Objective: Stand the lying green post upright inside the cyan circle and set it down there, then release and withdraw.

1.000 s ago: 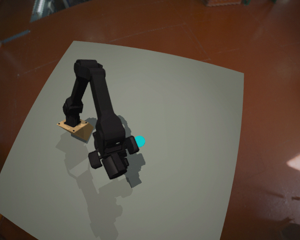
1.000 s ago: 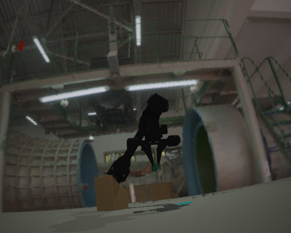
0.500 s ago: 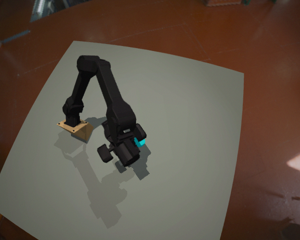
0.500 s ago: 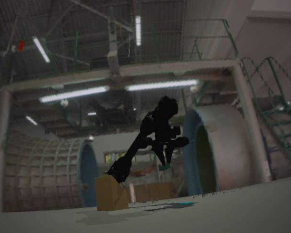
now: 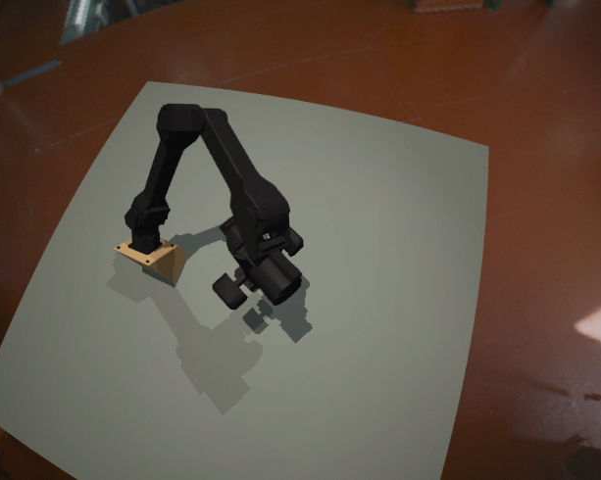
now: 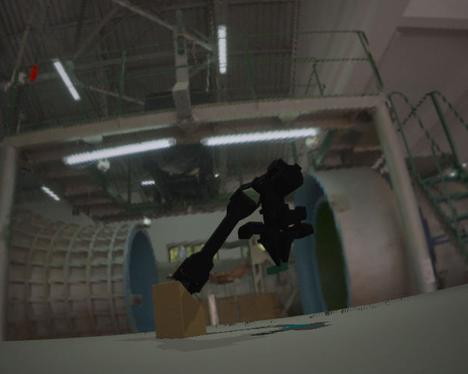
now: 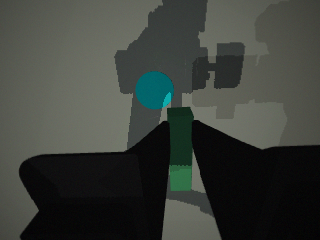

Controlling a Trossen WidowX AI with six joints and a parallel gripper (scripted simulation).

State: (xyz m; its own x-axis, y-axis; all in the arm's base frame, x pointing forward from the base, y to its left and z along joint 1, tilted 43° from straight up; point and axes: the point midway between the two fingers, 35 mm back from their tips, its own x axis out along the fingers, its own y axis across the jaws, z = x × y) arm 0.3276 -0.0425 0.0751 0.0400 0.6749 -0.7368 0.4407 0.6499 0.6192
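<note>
The cyan circle lies 150 mm below my gripper tip and 30 mm to the left of it. From my gripper tip the other things lie so: green post 20 mm behind, 10 mm to the left.
</note>
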